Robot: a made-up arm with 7 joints. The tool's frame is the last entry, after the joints.
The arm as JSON. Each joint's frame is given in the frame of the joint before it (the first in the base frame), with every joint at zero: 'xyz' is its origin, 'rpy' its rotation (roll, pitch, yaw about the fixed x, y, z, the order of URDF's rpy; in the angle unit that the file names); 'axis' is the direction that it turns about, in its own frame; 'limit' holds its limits. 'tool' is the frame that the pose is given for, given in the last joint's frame.
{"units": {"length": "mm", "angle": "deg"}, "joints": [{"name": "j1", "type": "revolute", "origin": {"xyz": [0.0, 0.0, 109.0], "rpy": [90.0, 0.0, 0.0]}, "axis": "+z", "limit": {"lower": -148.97, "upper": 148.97}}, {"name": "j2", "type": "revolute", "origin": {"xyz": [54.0, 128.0, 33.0], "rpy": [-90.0, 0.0, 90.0]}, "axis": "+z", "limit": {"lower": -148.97, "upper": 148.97}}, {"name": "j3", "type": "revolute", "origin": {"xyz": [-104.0, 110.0, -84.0], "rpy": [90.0, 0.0, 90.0]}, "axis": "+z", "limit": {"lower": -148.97, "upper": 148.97}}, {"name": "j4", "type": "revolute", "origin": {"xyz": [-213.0, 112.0, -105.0], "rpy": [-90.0, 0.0, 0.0]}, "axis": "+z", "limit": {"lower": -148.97, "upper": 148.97}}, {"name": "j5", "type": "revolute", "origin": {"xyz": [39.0, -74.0, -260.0], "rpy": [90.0, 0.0, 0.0]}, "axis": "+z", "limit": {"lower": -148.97, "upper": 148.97}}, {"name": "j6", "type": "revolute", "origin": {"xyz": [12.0, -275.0, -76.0], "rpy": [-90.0, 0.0, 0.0]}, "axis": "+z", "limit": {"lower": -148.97, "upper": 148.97}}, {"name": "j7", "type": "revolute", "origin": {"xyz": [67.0, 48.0, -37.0], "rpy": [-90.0, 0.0, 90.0]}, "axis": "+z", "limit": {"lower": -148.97, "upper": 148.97}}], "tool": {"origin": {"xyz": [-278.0, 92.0, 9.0], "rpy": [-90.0, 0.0, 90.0]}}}
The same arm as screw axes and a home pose.
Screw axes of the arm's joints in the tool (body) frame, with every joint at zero. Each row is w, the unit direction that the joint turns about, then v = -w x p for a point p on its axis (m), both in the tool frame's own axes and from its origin. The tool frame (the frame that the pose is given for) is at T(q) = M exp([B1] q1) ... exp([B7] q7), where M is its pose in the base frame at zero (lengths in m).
B1 = (0, -1, 0, -0.1470, 0.0000, 0.6900)
B2 = (-1, 0, 0, 0.0000, 0.0190, -0.0060)
B3 = (0, 0, 1, 0.1040, 0.5520, 0.0000)
B4 = (-1, 0, 0, 0.0000, 0.2280, -0.1090)
B5 = (0, 0, 1, -0.0700, 0.4040, 0.0000)
B6 = (-1, 0, 0, 0.0000, 0.2300, -0.0580)
B7 = (0, -1, 0, -0.2780, 0.0000, 0.0920)
M: xyz 0.6900 -0.0270 0.2560 (m) quaternion w x y z 1 0 0 0
Joint limits (rad, base to tool): -2.6000..2.6000 -2.6000..2.6000 -2.6000..2.6000 -2.6000..2.6000 -2.6000..2.6000 -2.6000..2.6000 -2.6000..2.6000

